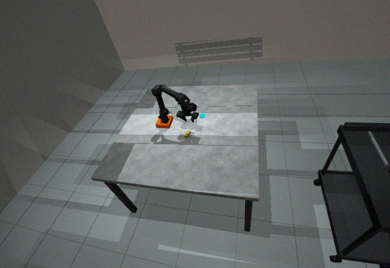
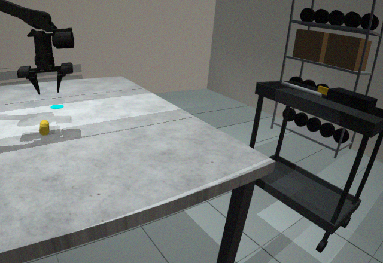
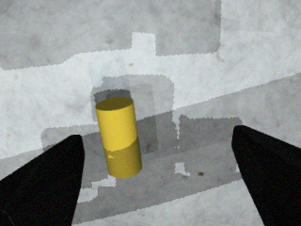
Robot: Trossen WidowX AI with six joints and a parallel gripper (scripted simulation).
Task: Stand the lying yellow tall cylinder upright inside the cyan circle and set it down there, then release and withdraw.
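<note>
The yellow tall cylinder lies 110 mm below my gripper tip, 50 mm to the right of it and 20 mm behind it. Also, from my gripper tip: cyan circle (220 mm to the left, 120 mm below, 20 mm ahead).
</note>
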